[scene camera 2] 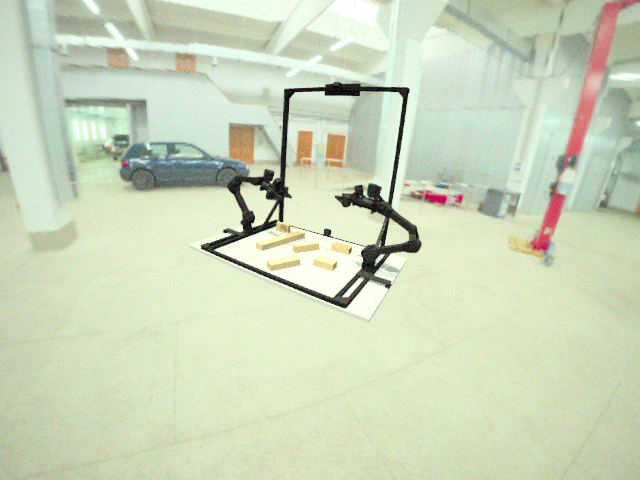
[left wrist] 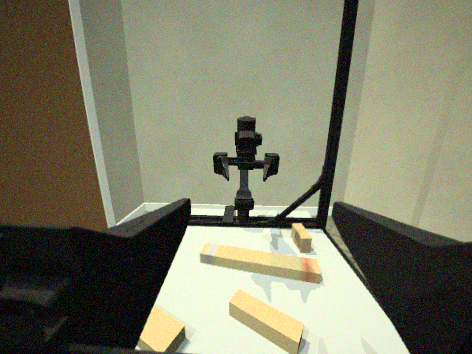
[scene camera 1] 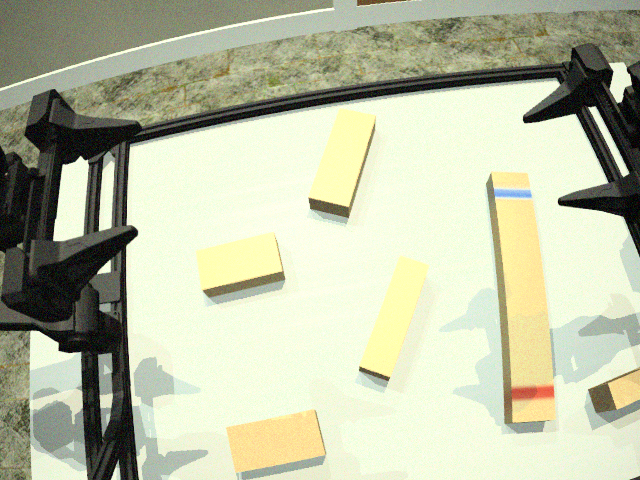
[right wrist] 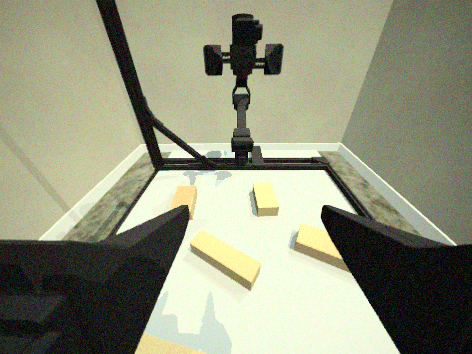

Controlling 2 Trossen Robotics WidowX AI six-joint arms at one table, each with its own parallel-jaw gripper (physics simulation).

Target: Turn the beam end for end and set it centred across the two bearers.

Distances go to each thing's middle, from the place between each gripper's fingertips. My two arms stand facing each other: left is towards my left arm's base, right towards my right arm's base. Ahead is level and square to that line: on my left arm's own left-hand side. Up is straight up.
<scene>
My right gripper is now 30 cm above the beam [scene camera 1: 528, 386], 7 cm to the left of it and 5 cm past it.
I see my left gripper 4 cm past the beam, 40 cm to the left of it and 38 cm above it.
</scene>
